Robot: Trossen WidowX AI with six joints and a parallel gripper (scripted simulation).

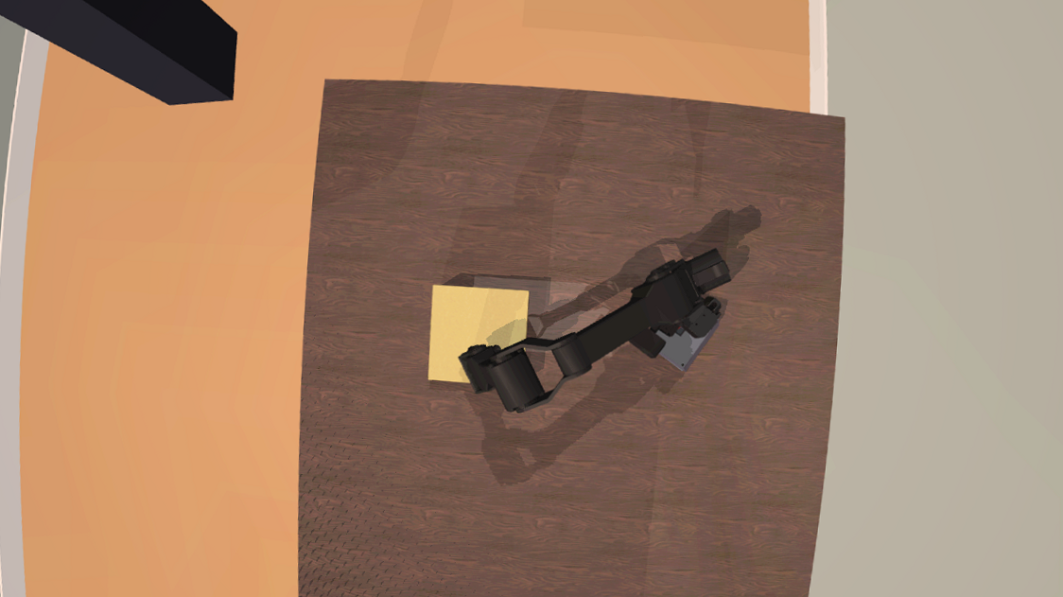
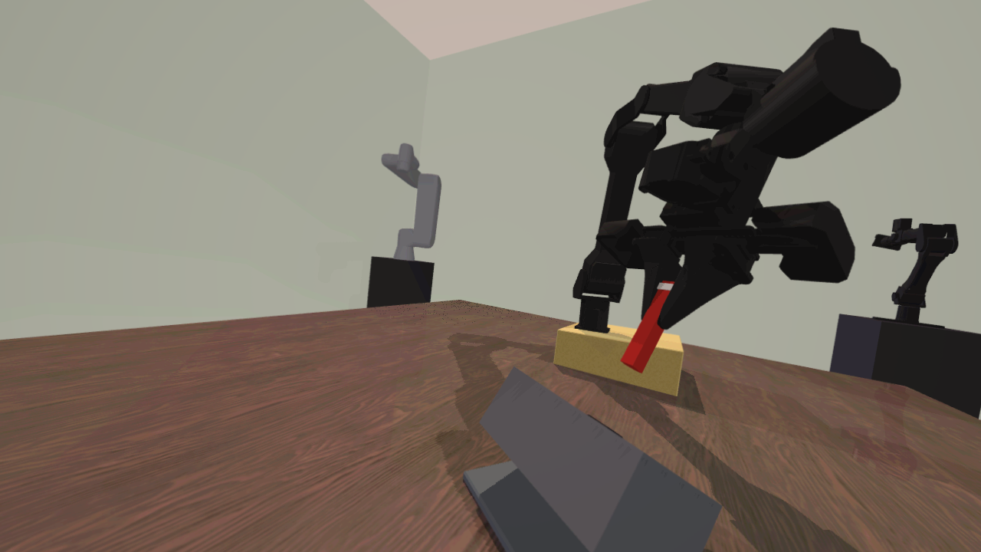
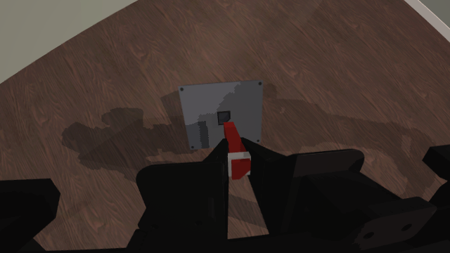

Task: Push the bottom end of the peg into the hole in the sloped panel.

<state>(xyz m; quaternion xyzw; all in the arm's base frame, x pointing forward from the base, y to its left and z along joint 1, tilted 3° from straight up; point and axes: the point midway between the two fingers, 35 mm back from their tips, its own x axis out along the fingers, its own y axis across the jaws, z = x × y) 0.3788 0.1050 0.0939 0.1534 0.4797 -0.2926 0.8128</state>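
My gripper tip is now 10 cm above the grey sloped panel, 5 cm short of it and 3 cm to the left of it. From my gripper tip the other things lie so: red square peg (1 cm behind, 1 cm above).
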